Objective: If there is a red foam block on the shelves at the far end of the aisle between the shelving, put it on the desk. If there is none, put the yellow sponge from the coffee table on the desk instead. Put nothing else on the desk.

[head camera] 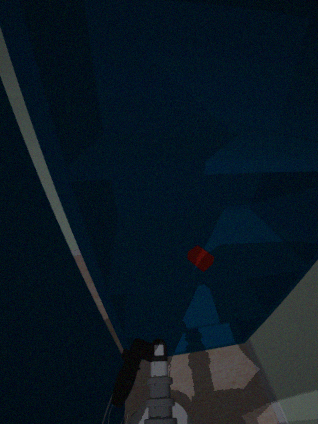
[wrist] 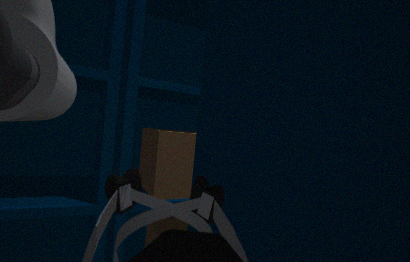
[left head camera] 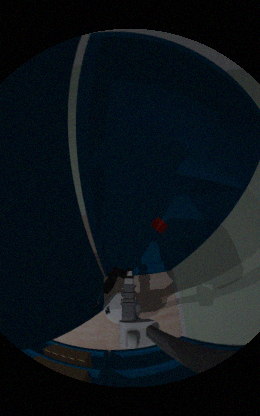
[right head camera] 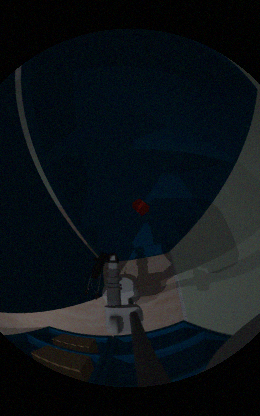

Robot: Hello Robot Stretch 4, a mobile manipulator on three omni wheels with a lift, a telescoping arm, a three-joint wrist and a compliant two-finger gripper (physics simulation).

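Seen in the pictures: gripper, fingertip midpoint: (wrist: pixel 165 186) (left head camera: pixel 100 311) (right head camera: pixel 90 297); robot's base, link origin: (right head camera: pixel 120 292).
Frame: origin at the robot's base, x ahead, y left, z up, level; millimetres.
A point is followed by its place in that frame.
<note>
A red block (head camera: pixel 200 258) {x 521, y -178, z 1009 mm} (left head camera: pixel 159 225) {x 519, y -178, z 1009 mm} (right head camera: pixel 141 206) {x 523, y -189, z 1009 mm} shows against the dark blue shelving (head camera: pixel 242 227) {x 758, y -478, z 964 mm} (left head camera: pixel 182 207) {x 765, y -466, z 964 mm} (right head camera: pixel 167 187) {x 752, y -443, z 964 mm}, at the left end of a shelf board. The light is too dim to tell exactly how it rests. It does not show in the wrist view. My gripper (wrist: pixel 165 186) {x 5, y 163, z 738 mm} is open in the wrist view, with space between its fingertips and a brown box visible beyond them. In the head views the gripper is small and dark, low down, below and left of the red block. The desk, the coffee table and the yellow sponge do not show.
The brown box (wrist: pixel 175 162) {x -683, y 367, z 655 mm} stands by blue shelf posts (wrist: pixel 114 135) {x -643, y 129, z 747 mm}. More brown boxes (left head camera: pixel 67 354) (right head camera: pixel 62 362) lie on low blue shelves behind the arm. A pale green wall (head camera: pixel 295 325) {x 385, y -715, z 600 mm} (left head camera: pixel 215 315) {x -227, y -765, z 653 mm} rises on the right. Wooden floor (head camera: pixel 232 367) {x 350, y -536, z -27 mm} shows below the shelving.
</note>
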